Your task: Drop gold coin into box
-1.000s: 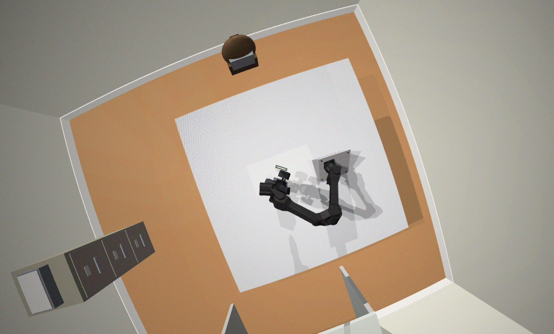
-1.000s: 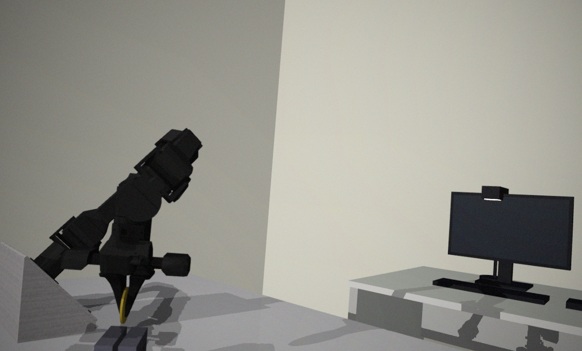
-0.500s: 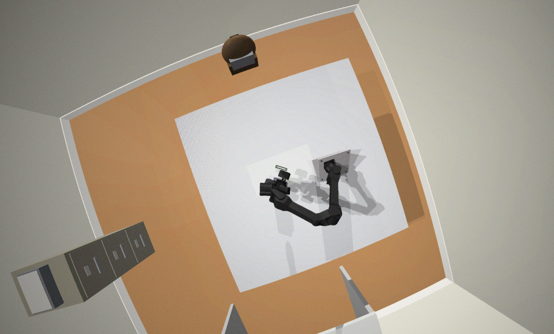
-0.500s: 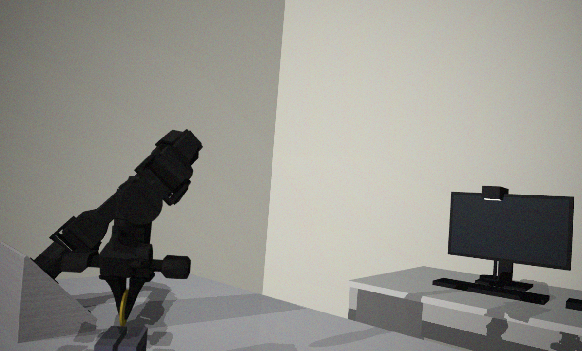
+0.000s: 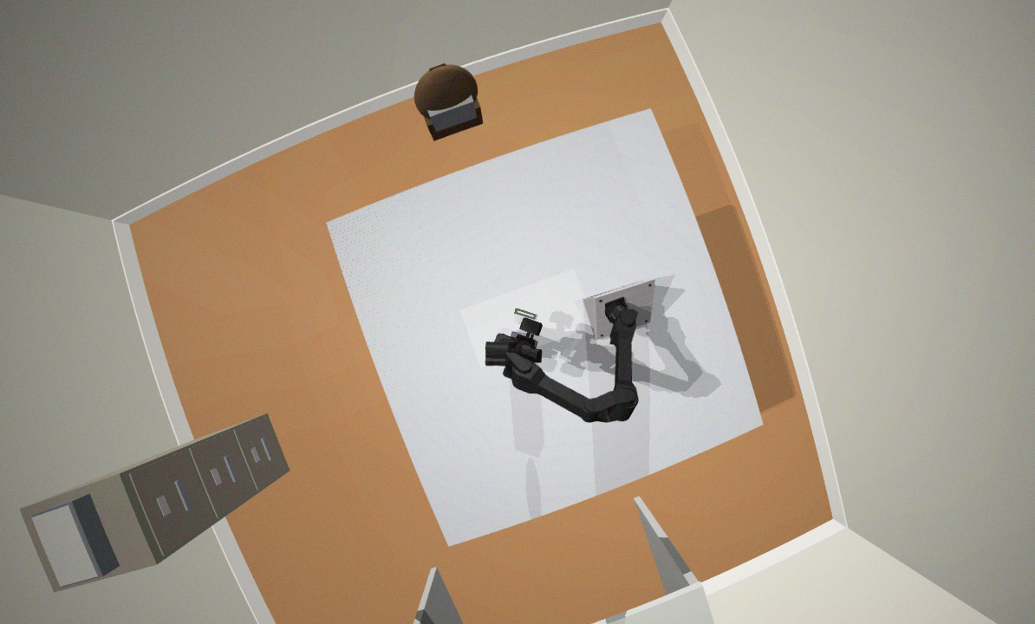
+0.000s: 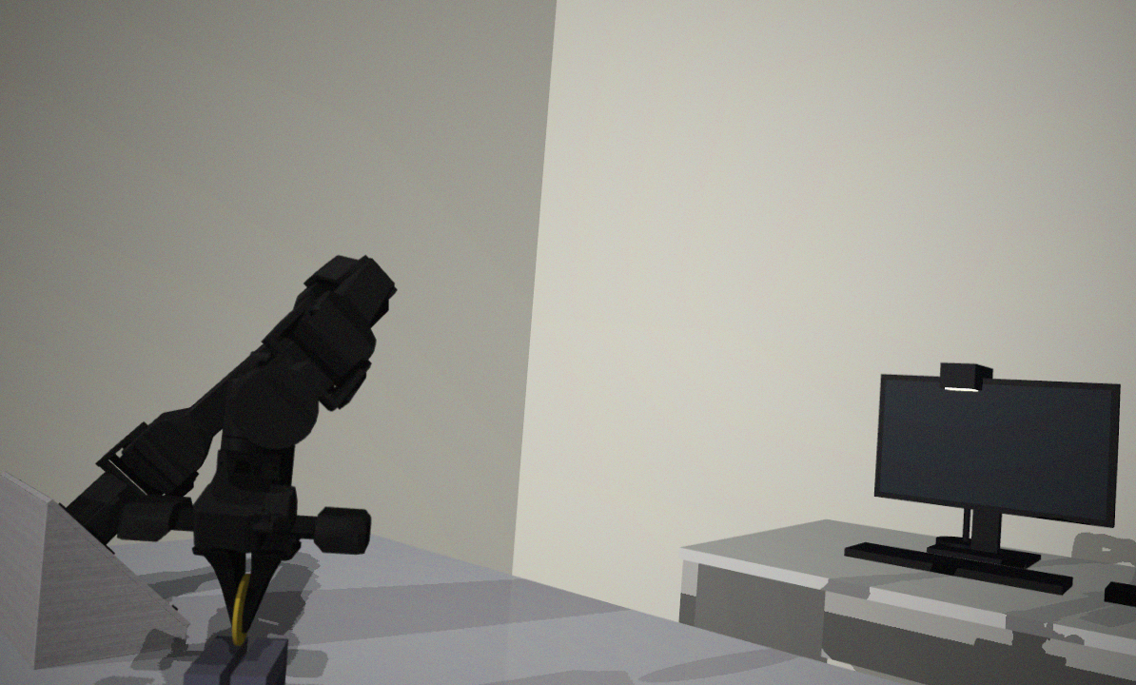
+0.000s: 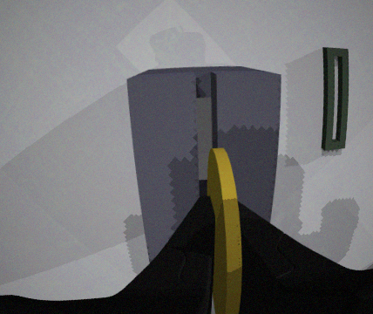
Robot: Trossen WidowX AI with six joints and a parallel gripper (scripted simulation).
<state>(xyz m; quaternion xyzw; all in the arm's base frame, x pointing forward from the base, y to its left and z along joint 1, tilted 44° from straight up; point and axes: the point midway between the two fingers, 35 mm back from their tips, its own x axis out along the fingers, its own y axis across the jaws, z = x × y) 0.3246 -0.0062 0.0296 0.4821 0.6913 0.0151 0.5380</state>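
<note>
Right now the gold coin is 2 cm above my gripper tip.
</note>
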